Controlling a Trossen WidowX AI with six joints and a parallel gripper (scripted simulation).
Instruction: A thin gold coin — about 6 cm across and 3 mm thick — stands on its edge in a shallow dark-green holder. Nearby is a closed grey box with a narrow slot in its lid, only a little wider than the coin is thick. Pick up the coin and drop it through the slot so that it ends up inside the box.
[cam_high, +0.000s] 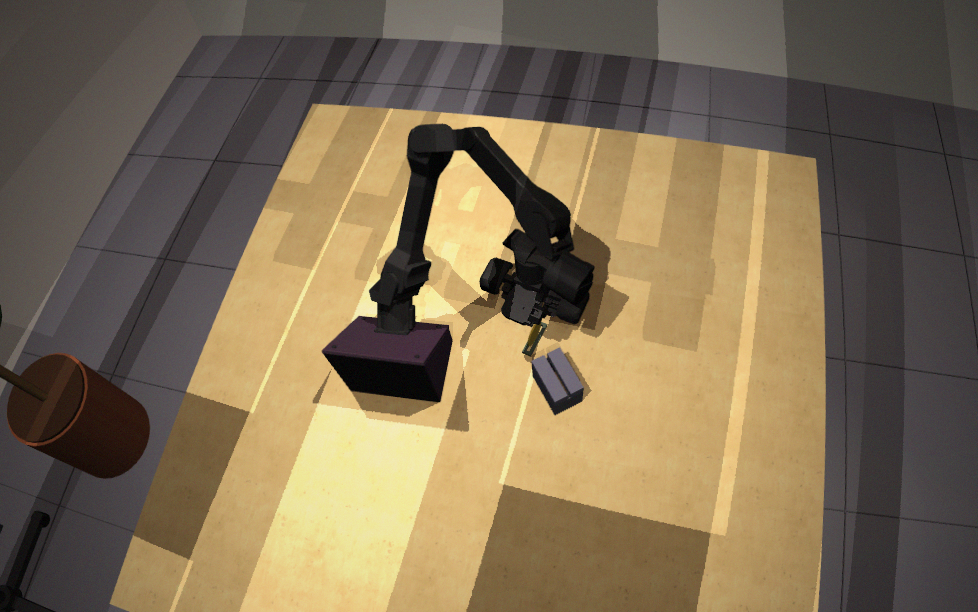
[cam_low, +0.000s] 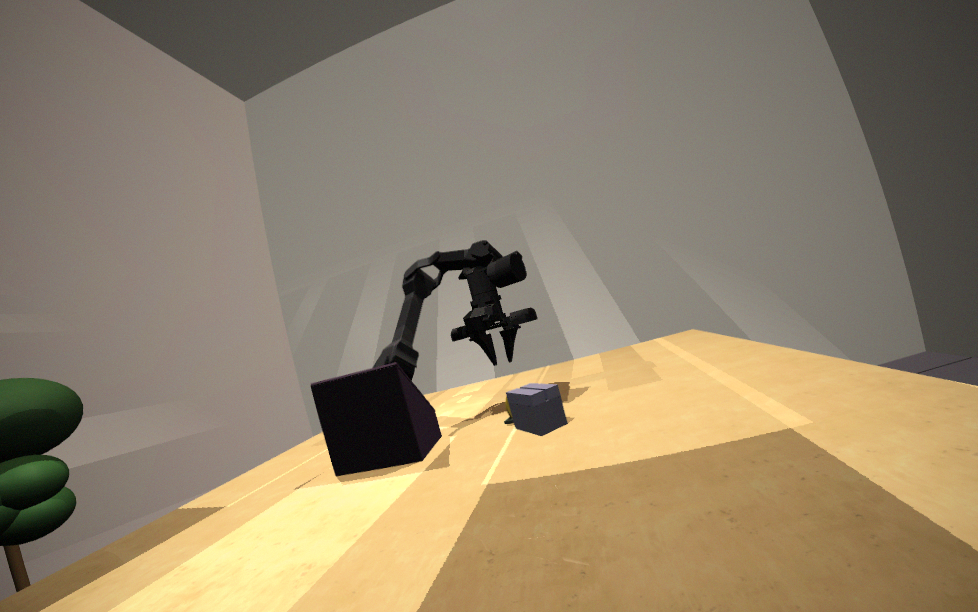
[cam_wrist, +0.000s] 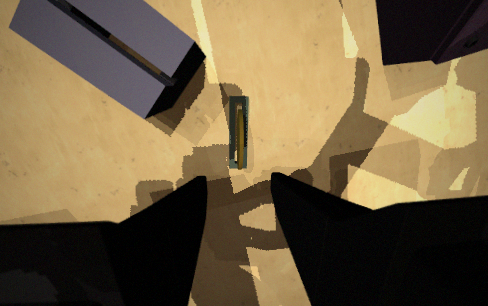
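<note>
My gripper tip is 9 cm above the gold coin.
</note>
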